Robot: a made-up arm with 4 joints.
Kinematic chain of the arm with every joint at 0, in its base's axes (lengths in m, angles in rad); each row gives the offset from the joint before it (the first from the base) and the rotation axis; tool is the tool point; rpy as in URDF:
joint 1: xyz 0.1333 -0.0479 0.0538 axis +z
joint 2: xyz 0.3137 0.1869 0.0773 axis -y
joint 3: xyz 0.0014 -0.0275 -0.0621 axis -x
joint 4: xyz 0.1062 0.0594 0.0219 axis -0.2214 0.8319 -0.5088
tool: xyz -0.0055 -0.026 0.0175 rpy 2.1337 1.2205 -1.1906
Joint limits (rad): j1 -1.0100..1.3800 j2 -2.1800..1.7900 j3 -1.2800..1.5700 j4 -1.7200..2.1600
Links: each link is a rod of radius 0.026 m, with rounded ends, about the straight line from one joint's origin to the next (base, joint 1, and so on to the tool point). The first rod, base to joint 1, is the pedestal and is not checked.
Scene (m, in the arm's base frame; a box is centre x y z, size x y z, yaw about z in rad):
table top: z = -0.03
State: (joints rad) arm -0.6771 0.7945 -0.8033 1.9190
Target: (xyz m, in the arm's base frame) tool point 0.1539 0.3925 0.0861
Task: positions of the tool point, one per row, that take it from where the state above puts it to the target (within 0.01 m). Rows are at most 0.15 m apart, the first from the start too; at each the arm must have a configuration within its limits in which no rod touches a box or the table.
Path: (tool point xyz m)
1: 0.5699 -0.0701 0.2011
2: 0.5691 0.0429 0.1840
3: 0.5362 0.1538 0.1654
4: 0.4722 0.2526 0.1458
5: 0.3817 0.3299 0.1256
6: 0.2723 0.3782 0.1055
7: 0.1539 0.3925 0.0861

